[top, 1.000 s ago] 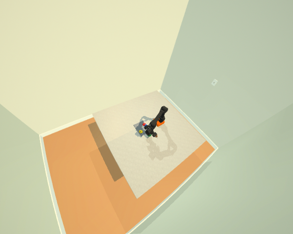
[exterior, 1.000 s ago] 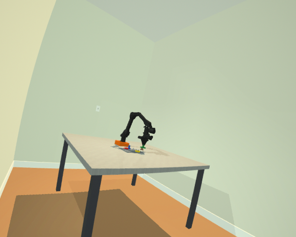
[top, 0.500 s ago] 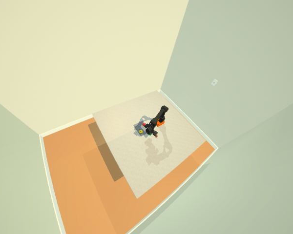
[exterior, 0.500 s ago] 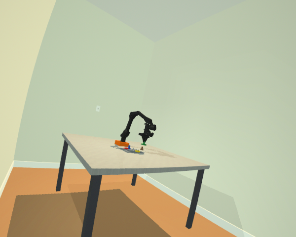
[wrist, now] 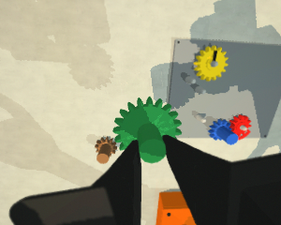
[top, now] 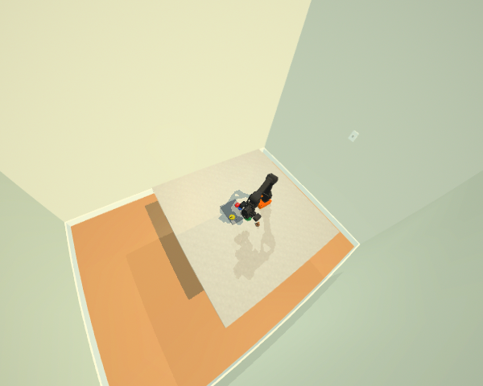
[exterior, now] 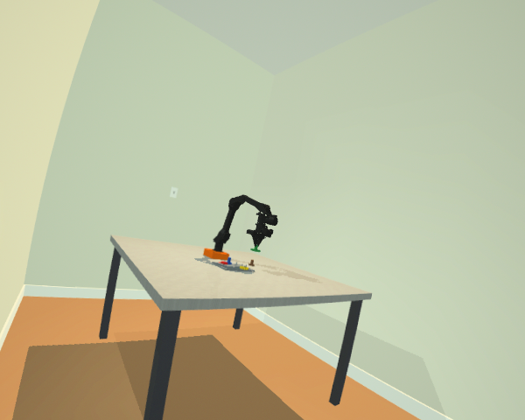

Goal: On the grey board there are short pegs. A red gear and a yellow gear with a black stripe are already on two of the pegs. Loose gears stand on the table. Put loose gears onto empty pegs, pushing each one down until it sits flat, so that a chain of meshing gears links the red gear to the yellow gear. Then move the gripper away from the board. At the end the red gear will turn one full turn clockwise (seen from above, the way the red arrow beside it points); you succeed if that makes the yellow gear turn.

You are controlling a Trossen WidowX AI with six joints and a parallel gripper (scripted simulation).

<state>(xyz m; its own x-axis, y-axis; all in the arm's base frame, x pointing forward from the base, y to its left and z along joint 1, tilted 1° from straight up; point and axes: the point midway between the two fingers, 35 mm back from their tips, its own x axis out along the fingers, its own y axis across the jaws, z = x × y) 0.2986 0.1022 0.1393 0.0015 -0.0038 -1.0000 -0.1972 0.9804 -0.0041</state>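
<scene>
Right now the blue gear is 150 mm to the right of my gripper tip, 120 mm below it and 50 mm behind it. Round my gripper tip: green gear (10 mm below); then red gear (190 mm to the right, 130 mm below, 40 mm behind); then brown gear (130 mm below, 90 mm behind, 60 mm to the left).
</scene>
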